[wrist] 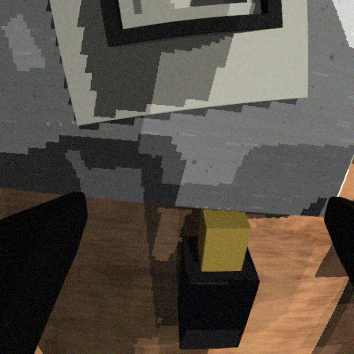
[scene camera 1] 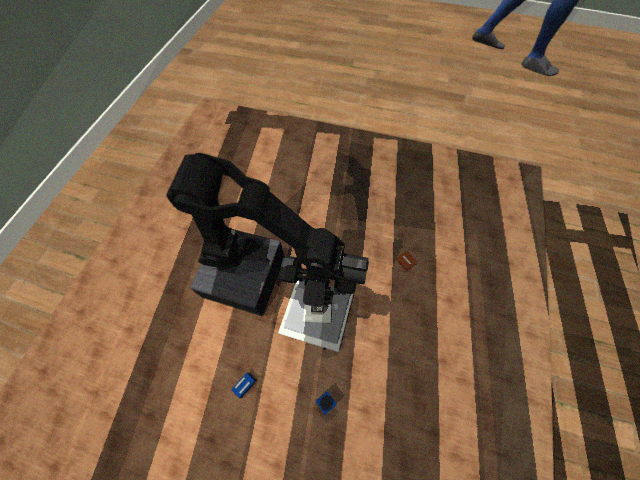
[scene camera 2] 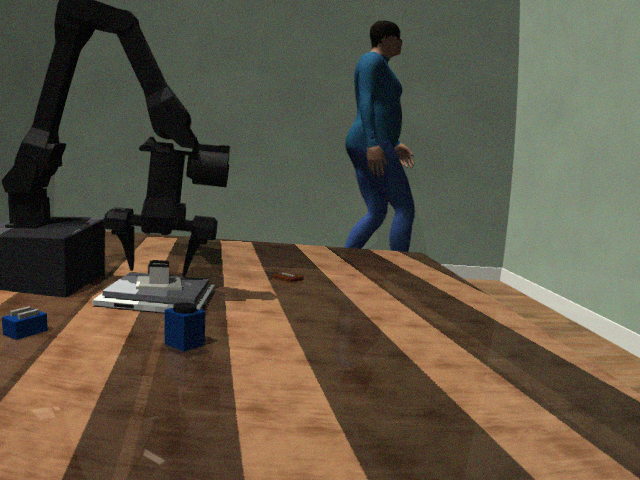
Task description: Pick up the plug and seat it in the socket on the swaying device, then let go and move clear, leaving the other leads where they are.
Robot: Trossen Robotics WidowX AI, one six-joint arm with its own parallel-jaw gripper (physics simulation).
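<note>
The plug [wrist: 217, 305], a black block with a yellow tip, is at the lower middle of the wrist view, beside the device's edge, its tip toward the device. It cannot be made out in the scene views. The device [scene camera 1: 330, 338] [scene camera 2: 118, 293] [wrist: 215, 170] is a flat grey slab on a white base. The black-rimmed socket [scene camera 1: 316, 308] [scene camera 2: 158, 273] [wrist: 195, 31] stands on a cream plate on it; part of it shows in the wrist view. My gripper [scene camera 2: 158, 272] [wrist: 209, 207] is open and points down by the device. The plug lies between the finger lines, untouched.
A blue block with two pale strips [scene camera 1: 243, 384] [scene camera 2: 24, 325] and a blue block with a round black top [scene camera 1: 326, 402] [scene camera 2: 184, 328] stand in front of the device. A flat orange piece [scene camera 1: 406, 260] [scene camera 2: 287, 277] lies beyond it. A person [scene camera 2: 377, 113] stands behind the table.
</note>
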